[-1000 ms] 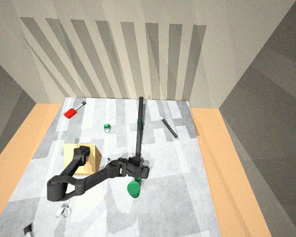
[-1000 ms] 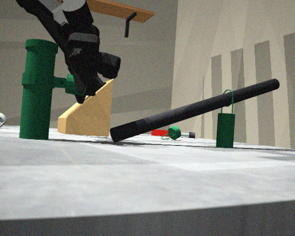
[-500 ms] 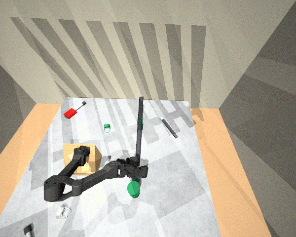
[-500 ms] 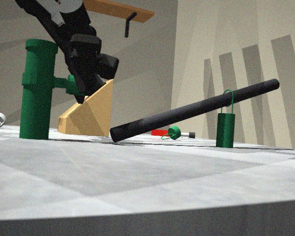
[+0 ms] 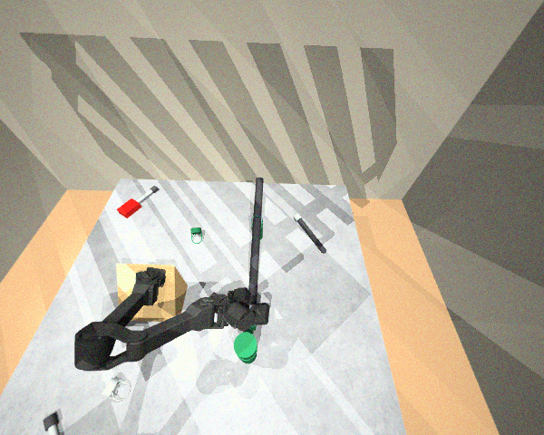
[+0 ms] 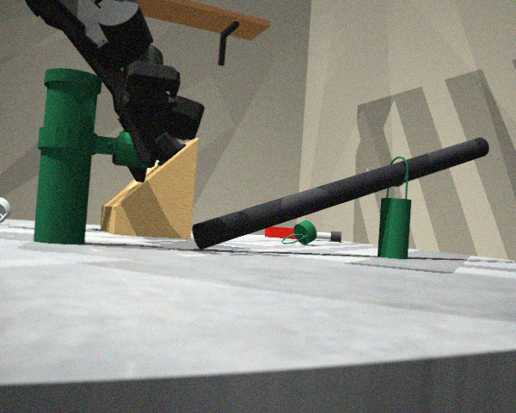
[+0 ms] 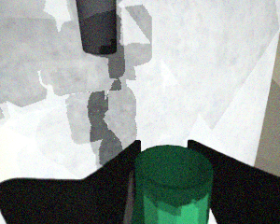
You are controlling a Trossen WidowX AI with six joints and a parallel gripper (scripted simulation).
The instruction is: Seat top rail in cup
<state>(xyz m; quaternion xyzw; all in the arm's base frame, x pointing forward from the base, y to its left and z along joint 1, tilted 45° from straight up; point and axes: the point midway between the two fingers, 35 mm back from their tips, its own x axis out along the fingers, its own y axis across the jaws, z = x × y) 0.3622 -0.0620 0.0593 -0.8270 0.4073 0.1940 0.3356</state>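
The green rail-end cup lies 2 cm behind my gripper tip, 3 cm to the right of it and 3 cm above it. Also, from my gripper tip: small green post (6 cm behind, 41 cm to the left, 1 cm above).
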